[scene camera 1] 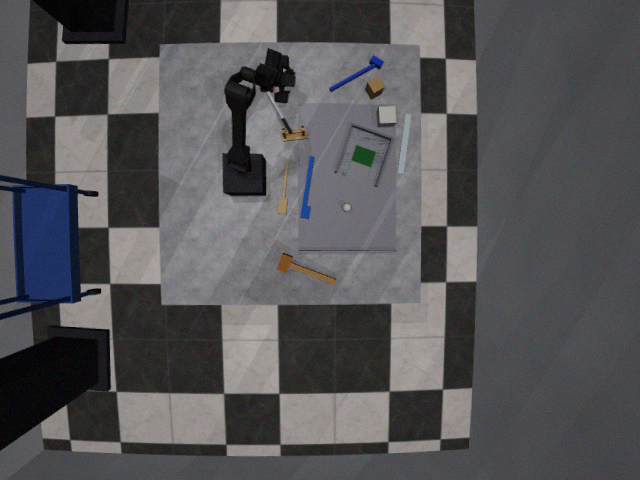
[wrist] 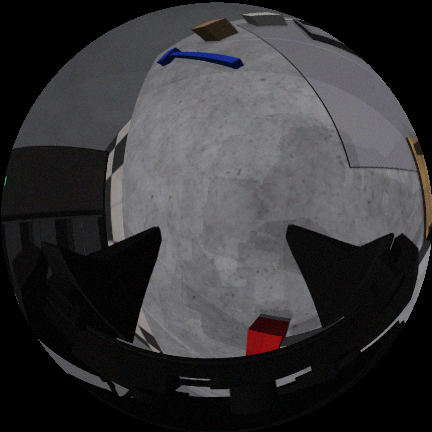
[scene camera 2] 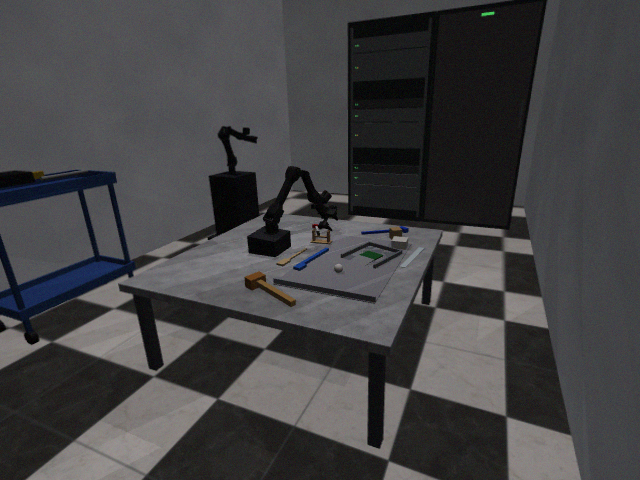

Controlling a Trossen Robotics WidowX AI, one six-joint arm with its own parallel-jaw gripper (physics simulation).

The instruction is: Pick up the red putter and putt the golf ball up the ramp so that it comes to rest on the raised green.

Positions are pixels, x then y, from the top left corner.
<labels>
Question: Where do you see a grey putting mat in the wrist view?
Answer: At 369, 138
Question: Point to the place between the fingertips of my gripper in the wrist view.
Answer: At 225, 232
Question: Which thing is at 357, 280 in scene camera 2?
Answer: A grey putting mat.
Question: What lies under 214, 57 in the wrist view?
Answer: A blue mallet.
</labels>
